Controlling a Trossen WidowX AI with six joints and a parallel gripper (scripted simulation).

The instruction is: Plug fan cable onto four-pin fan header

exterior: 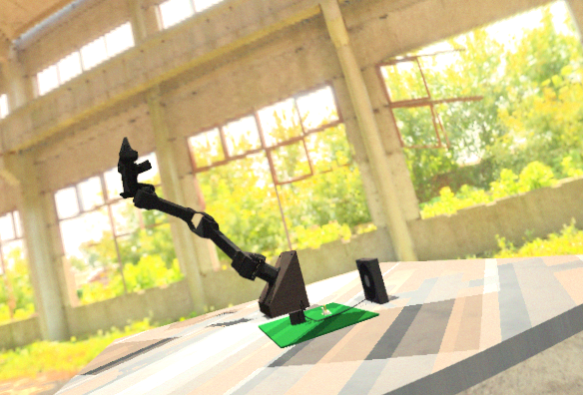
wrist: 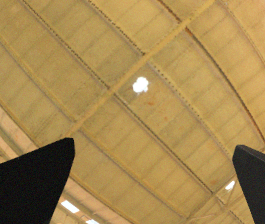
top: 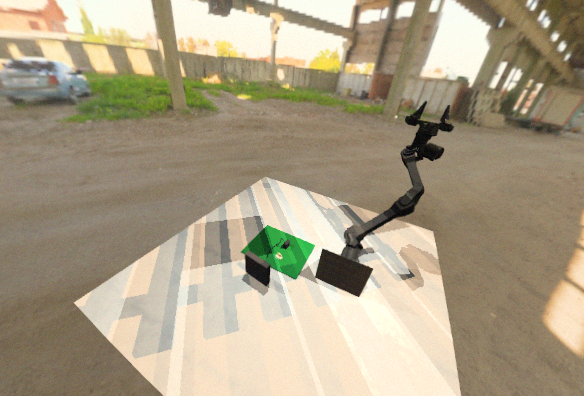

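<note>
Right now the dark plug is 720 mm below my gripper tip, 480 mm ahead of it and 330 mm to the left of it. Round my gripper tip: black fan: 680 mm below, 550 mm to the left, 530 mm ahead; then green board: 750 mm below, 510 mm ahead, 360 mm to the left.
</note>
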